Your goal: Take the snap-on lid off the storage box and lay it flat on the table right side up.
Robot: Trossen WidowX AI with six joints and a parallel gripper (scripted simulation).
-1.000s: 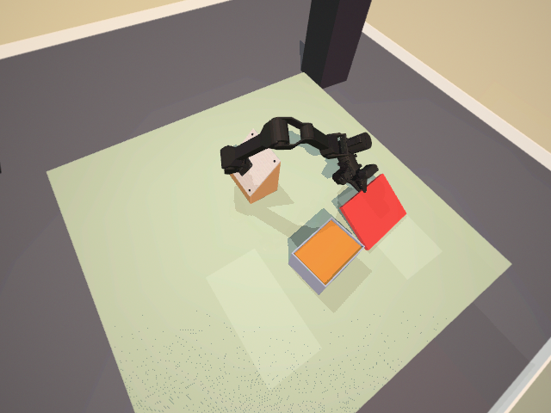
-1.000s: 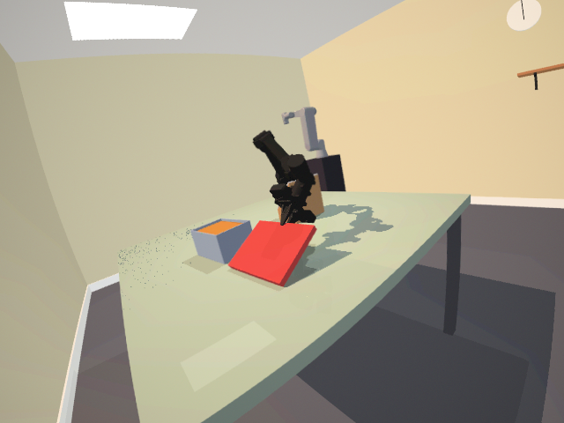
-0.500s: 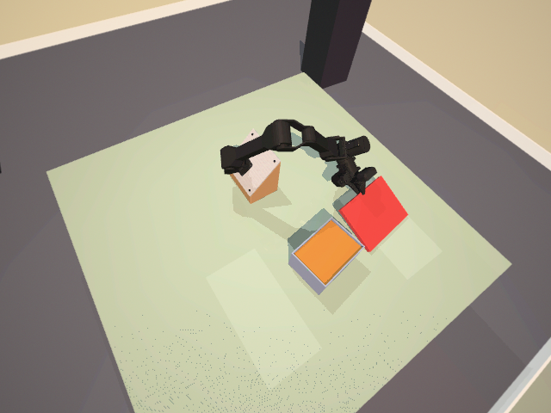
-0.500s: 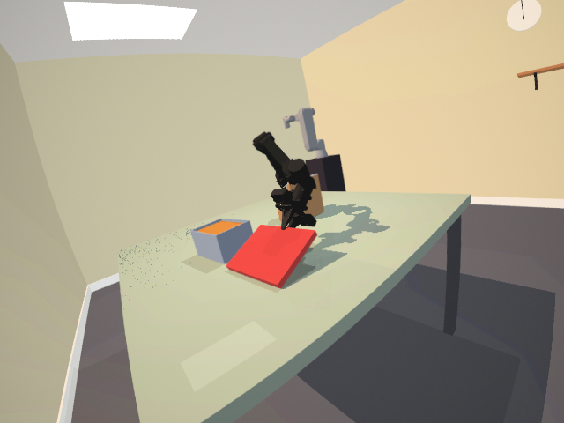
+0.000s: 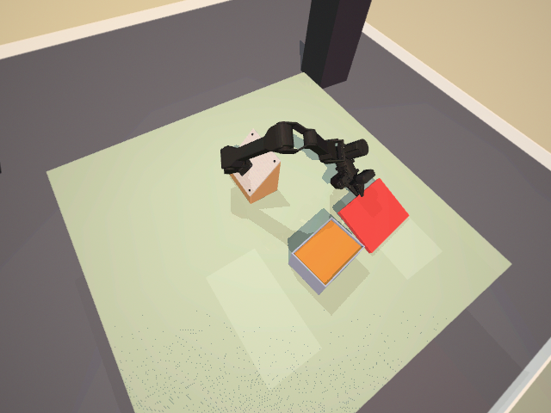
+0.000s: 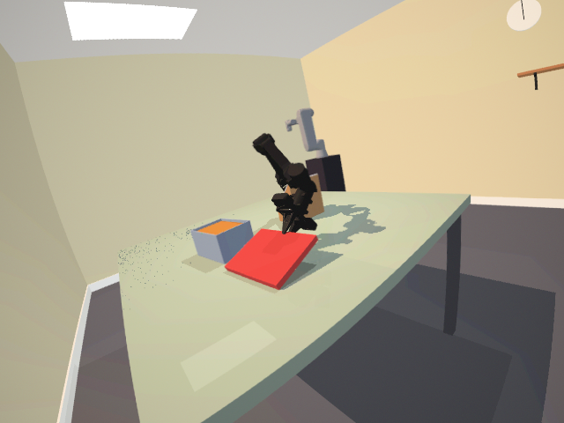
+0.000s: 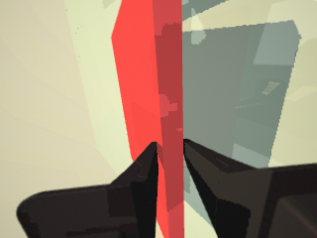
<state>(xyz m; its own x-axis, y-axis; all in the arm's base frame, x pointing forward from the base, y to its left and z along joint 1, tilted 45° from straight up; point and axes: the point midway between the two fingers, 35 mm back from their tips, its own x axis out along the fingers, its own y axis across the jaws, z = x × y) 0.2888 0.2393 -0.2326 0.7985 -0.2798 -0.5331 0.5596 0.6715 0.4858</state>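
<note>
Now: the red lid 80 mm ahead of my gripper tip, 20 mm to the left of it and 20 mm below it. The rest, counted from my gripper tip: grey-blue storage box (130 mm ahead, 250 mm to the right, 10 mm below).
</note>
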